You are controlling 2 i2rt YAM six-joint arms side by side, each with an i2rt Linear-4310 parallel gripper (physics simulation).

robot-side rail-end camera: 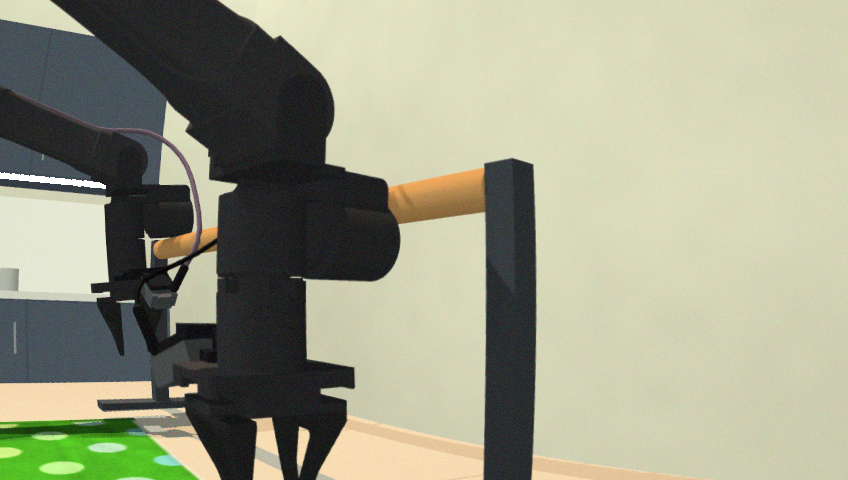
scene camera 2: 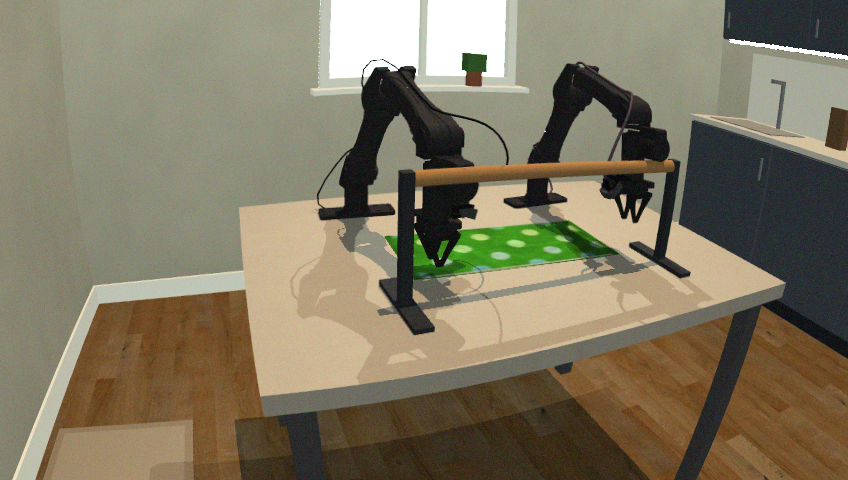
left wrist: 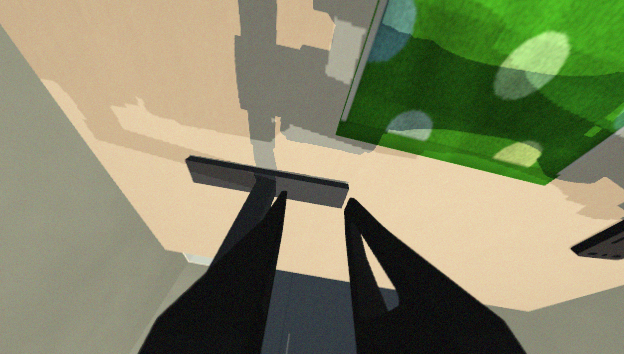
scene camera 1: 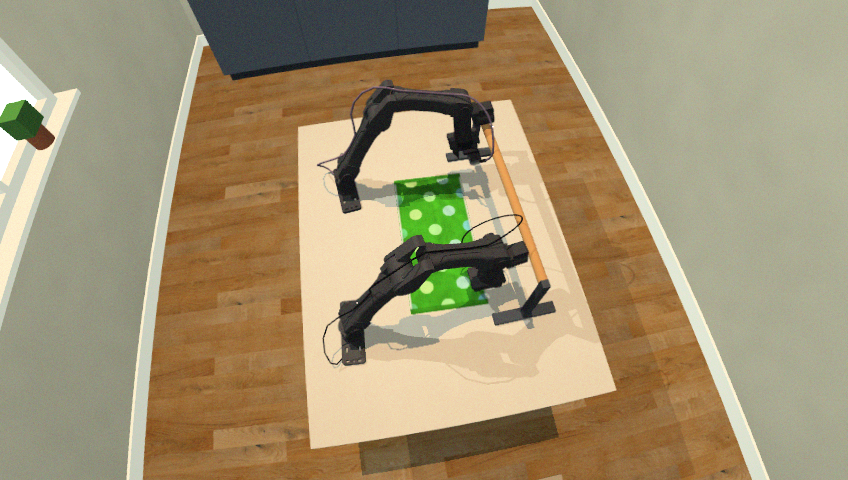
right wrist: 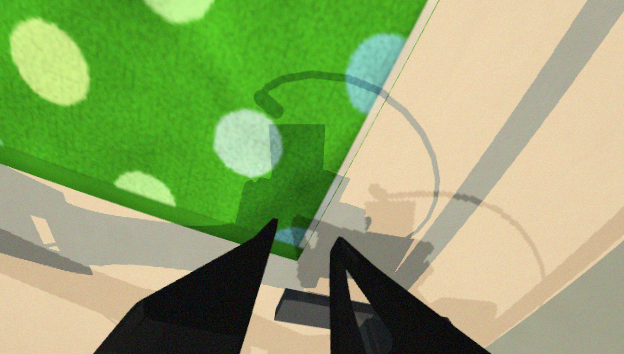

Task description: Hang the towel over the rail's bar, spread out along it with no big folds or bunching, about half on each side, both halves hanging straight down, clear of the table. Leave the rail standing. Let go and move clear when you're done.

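The green dotted towel [scene camera 1: 434, 215] [scene camera 2: 516, 252] [robot-side rail-end camera: 83, 446] [left wrist: 450, 100] [right wrist: 175, 100] lies flat on the table, beside the rail. The rail's bare orange bar [scene camera 1: 505, 178] [scene camera 2: 535, 172] [robot-side rail-end camera: 440, 196] stands upright on two black posts. My left gripper [scene camera 2: 630, 219] [robot-side rail-end camera: 138, 353] [left wrist: 317, 200] is partly open and empty, above the table near the rail's far post in scene camera 1. My right gripper [scene camera 2: 439, 264] [right wrist: 305, 235] is partly open and empty, low over a towel corner on the rail side; its arm hides its fingertips in scene camera 1.
One rail foot [scene camera 1: 523, 313] [scene camera 2: 406, 306] [right wrist: 302, 309] is close to my right gripper. The other foot [scene camera 2: 659, 259] [robot-side rail-end camera: 139, 405] [left wrist: 310, 190] is near my left gripper. Both wrists are close to the bar. Arm shadows cross the towel and the table [scene camera 1: 357, 404] [scene camera 2: 333, 368].
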